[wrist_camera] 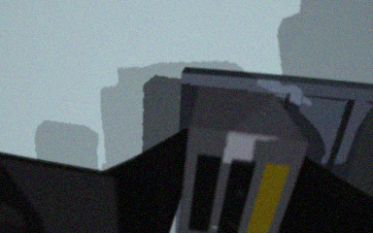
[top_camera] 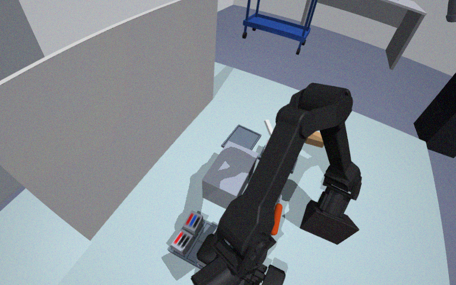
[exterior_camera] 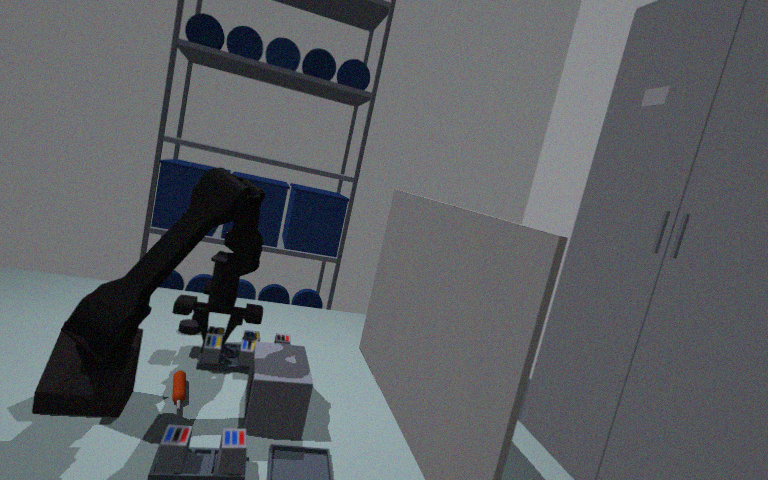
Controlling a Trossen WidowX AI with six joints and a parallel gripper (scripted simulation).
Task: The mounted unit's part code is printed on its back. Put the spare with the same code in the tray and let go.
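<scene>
Now: the flat tray 43 cm to the right of my gripper tip, 12 cm ahead of it and 1 cm below it. From my gripper tip the other things lie so: grey mounted unit: 23 cm to the right, 10 cm ahead, 3 cm above; then black puck: 12 cm to the left, 5 cm behind, 1 cm below; then grey spare: 2 cm above.
</scene>
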